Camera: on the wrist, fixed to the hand. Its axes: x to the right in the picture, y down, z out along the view.
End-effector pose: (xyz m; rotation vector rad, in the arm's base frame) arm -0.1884 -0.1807 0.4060 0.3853 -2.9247 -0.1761
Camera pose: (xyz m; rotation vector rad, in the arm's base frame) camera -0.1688 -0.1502 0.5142 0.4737 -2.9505 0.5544
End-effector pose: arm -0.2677 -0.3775 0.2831 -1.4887 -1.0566 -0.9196
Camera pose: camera -0.2346 -0.4866 0.2799 -1.0761 -1.2028 -0.5987
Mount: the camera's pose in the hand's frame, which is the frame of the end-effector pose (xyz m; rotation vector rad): -0.0086 0.0397 -0.1066 0.4948 -0.0140 -0.0152
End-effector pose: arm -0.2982 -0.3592 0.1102 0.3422 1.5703 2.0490
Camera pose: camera -0.3546 -0.4581 0.1178 0.5176 2.0527 1.6186
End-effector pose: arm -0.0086 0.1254 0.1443 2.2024 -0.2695 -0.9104
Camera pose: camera 0.0608 0.1591 0.2283 2.6500 -0.5324 -0.9421
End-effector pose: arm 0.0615 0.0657 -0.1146 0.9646 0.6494 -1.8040
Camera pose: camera 0.1350 0.1360 -0.1663 1.2686 0.1971 -2.0277
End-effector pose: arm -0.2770 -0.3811 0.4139 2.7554 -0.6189 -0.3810
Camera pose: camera -0.2657 -0.3880 0.5272 -2.8561 0.6950 0.2470
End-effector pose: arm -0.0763 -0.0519 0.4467 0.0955 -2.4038 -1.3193
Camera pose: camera -0.0237 -0.1127 0.5276 0.2401 -2.6913 -0.7043
